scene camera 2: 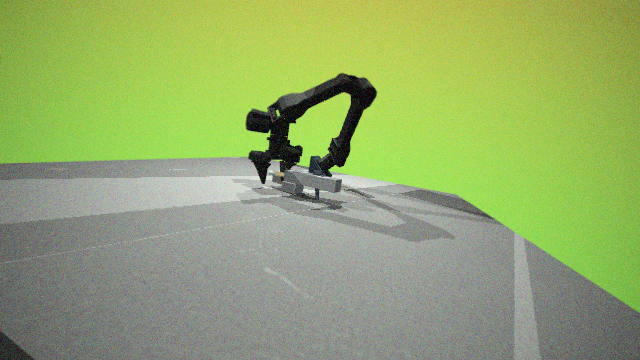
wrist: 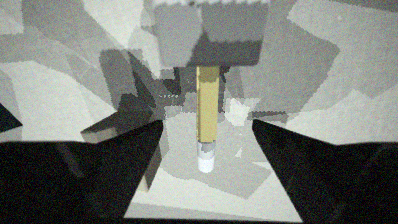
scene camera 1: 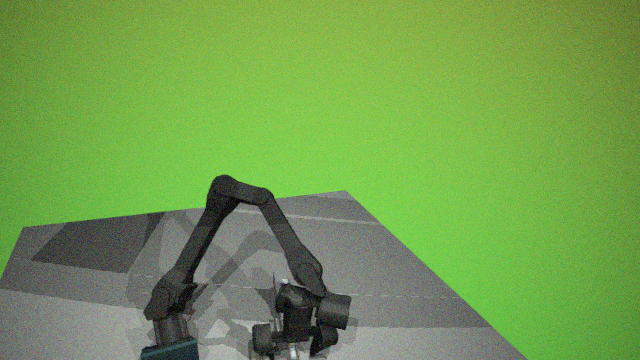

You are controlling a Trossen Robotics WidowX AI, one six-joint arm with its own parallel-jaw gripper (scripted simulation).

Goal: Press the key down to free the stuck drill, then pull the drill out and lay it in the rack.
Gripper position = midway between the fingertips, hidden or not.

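Observation:
My gripper (scene camera 2: pixel 273 182) is open, holding nothing, and I can see the gripper at (wrist: pixel 207 123) too. There is a grey block (scene camera 2: pixel 294 180), and there is also a yellow drill (wrist: pixel 207 77).

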